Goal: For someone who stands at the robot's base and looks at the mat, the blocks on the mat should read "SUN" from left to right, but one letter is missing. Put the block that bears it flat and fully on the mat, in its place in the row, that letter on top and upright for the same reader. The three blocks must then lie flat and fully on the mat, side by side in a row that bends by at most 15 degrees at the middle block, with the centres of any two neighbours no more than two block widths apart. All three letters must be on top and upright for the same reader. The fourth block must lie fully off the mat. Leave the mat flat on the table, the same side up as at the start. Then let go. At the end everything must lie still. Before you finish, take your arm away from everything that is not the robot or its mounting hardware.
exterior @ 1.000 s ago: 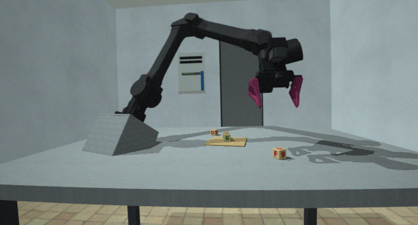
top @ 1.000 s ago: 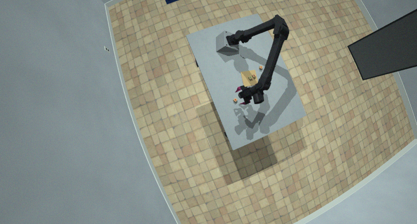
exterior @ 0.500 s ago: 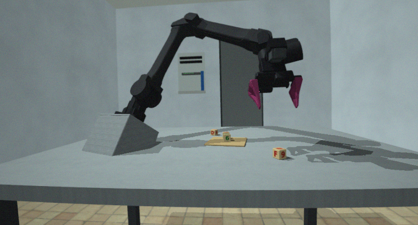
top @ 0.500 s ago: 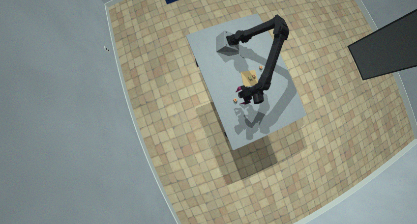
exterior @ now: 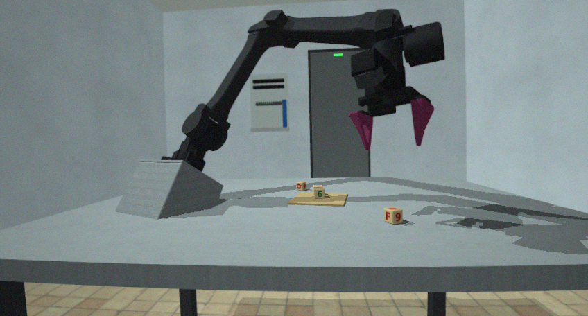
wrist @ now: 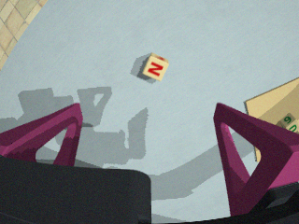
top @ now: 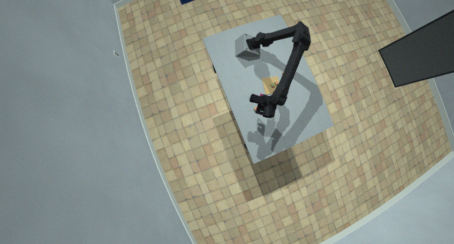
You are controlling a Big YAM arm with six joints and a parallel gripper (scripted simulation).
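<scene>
The wooden block is 14 cm below my hand. The rest, counted from my hand: mat: 20 cm to the left, 15 cm below, 14 cm behind.
</scene>
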